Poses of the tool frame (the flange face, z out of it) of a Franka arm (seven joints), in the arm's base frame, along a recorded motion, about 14 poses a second.
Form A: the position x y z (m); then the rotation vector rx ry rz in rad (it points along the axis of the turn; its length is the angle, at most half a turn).
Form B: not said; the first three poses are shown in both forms.
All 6 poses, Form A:
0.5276 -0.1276 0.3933 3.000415 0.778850 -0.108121
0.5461 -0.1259 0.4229 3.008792 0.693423 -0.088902
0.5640 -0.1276 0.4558 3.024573 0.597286 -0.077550
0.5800 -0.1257 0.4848 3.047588 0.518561 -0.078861
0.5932 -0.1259 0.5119 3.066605 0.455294 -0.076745
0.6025 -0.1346 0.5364 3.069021 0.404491 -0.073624
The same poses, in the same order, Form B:
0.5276 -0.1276 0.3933 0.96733 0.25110 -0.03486 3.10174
0.5461 -0.1259 0.4229 0.97405 0.22449 -0.02878 3.08894
0.5640 -0.1276 0.4558 0.98074 0.19368 -0.02515 3.08396
0.5800 -0.1257 0.4848 0.98551 0.16769 -0.02550 3.09240
0.5932 -0.1259 0.5119 0.98885 0.14681 -0.02475 3.10117
0.6025 -0.1346 0.5364 0.99115 0.13063 -0.02378 3.09644

